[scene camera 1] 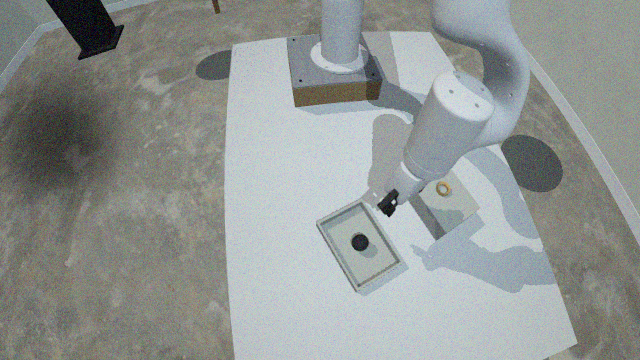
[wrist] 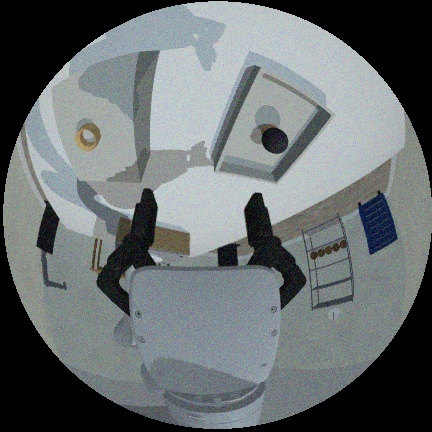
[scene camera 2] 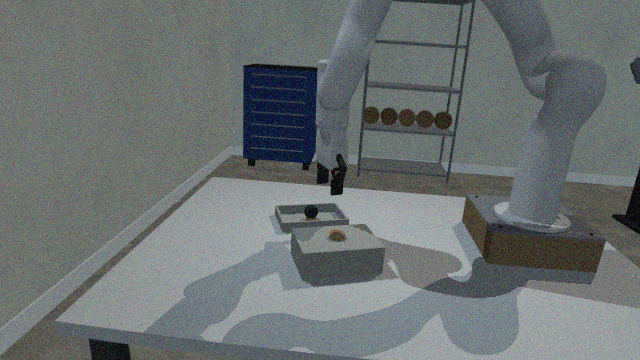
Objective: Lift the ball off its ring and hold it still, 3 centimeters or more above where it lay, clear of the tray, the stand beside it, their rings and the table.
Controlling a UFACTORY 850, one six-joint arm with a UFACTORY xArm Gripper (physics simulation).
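The dark ball (scene camera 1: 360, 242) (scene camera 2: 311, 211) (wrist: 275, 140) rests on its ring, inside the shallow grey tray (scene camera 1: 342, 261) (scene camera 2: 286, 224) (wrist: 231, 118). A bit of that orange ring (wrist: 268, 128) shows beside the ball in the wrist view. The grey block-shaped stand (scene camera 1: 460, 196) (scene camera 2: 345, 267) (wrist: 112, 145) stands beside the tray, with an empty orange ring (scene camera 1: 437, 188) (scene camera 2: 337, 240) (wrist: 79, 138) on its top. My gripper (scene camera 2: 330, 186) (wrist: 201, 198) is open and empty. It hangs above the table, higher than the tray and off to the robot base's side of the ball.
The white table (scene camera 1: 280, 175) (scene camera 2: 240, 200) (wrist: 200, 195) carries the tray, the stand and the robot's wood-sided base (scene camera 1: 335, 94) (scene camera 2: 542, 254) (wrist: 172, 241). A blue drawer cabinet (scene camera 2: 280, 115) (wrist: 378, 223) and a wire shelf rack (scene camera 2: 410, 130) stand beyond the table. The arm casts shadows over the stand and table.
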